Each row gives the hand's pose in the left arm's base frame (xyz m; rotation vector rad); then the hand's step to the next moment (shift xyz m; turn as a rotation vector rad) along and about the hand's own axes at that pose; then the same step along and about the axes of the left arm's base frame.
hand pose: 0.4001 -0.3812 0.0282 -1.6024 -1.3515 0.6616
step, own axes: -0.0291 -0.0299 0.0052 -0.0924 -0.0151 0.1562
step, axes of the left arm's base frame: -0.0258 -0.0266 0.0198 -0.1629 -0.0421 -0.0697
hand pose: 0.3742 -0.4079 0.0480 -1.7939 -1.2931 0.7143
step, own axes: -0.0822 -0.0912 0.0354 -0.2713 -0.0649 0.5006
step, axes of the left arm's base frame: -0.1003 -0.0533 0.0585 -0.5223 -0.1088 -0.2092
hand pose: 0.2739 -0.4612 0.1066 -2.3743 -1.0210 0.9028
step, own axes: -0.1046 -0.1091 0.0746 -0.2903 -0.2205 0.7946
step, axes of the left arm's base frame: -0.1603 0.0005 0.0520 -0.8132 0.0093 -0.3207
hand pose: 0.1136 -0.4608 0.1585 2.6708 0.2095 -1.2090
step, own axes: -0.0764 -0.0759 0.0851 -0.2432 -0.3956 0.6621
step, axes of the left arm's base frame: -0.1278 0.0496 -0.0067 -0.7232 0.2131 -0.2927
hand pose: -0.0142 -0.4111 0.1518 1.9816 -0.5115 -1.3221
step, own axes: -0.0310 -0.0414 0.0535 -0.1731 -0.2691 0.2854
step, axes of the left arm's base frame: -0.0635 0.0311 -0.0232 -0.3443 0.2038 -0.1541
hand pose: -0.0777 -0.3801 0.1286 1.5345 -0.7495 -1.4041
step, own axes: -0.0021 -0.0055 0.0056 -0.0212 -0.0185 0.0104
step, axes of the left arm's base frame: -0.0066 0.0029 -0.0038 -0.0163 0.0242 -0.0070
